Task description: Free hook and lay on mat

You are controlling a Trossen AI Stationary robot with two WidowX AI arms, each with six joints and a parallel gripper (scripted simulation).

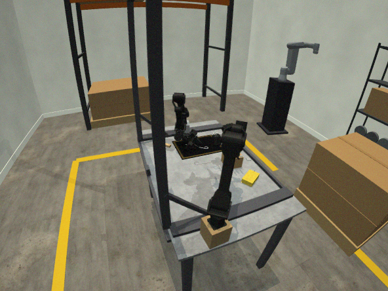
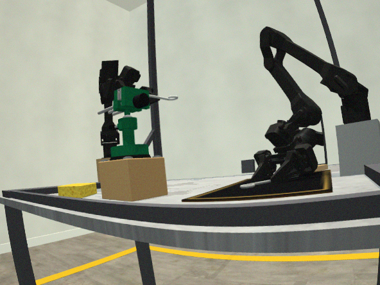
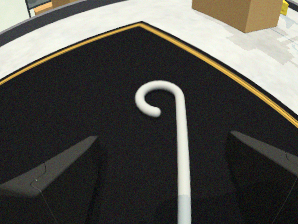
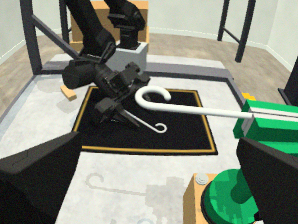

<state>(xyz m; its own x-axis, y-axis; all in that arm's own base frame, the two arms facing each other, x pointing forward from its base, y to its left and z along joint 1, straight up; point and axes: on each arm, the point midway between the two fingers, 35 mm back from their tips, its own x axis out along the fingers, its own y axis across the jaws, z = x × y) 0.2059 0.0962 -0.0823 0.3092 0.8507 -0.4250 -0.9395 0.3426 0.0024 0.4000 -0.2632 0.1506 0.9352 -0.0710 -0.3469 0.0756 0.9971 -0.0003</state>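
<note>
Now: the black mat 2 cm to the left of my left hand, 2 cm below it and 1 cm ahead of it. From my left hand the other things lie so: small tan block (23 cm behind, 6 cm to the left, 2 cm below); yellow sponge (42 cm to the right, 25 cm ahead, 1 cm below).
</note>
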